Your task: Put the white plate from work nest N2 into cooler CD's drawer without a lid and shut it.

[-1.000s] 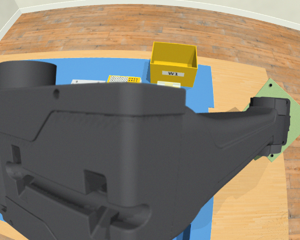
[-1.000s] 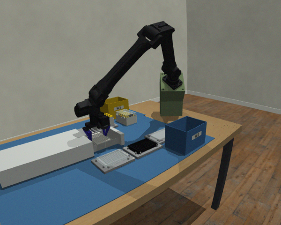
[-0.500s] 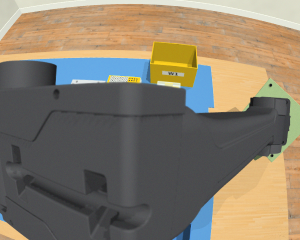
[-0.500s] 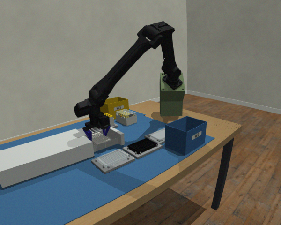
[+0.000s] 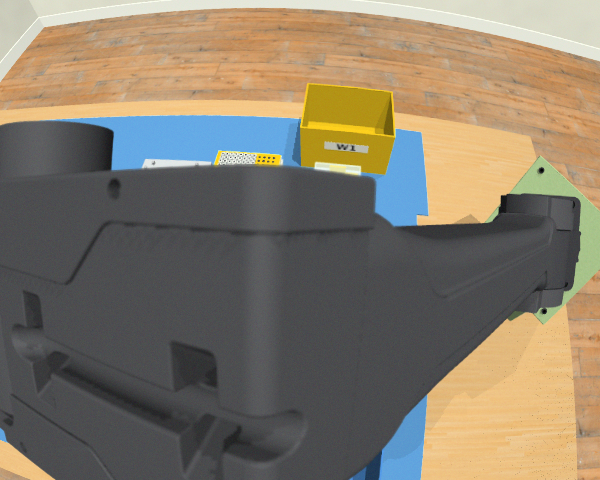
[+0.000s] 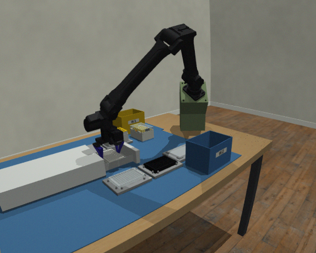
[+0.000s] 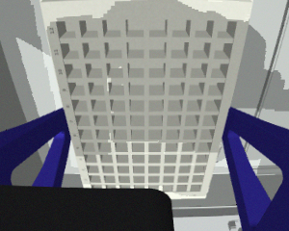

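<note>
My hand is right at the white plate. The rest, counted from my hand: drawer 30 mm ahead, 10 mm to the left, 10 mm below; clear-lidded plate 10 mm behind, 190 mm to the left, 20 mm below; cooler CD 160 mm ahead, 40 mm to the left.
</note>
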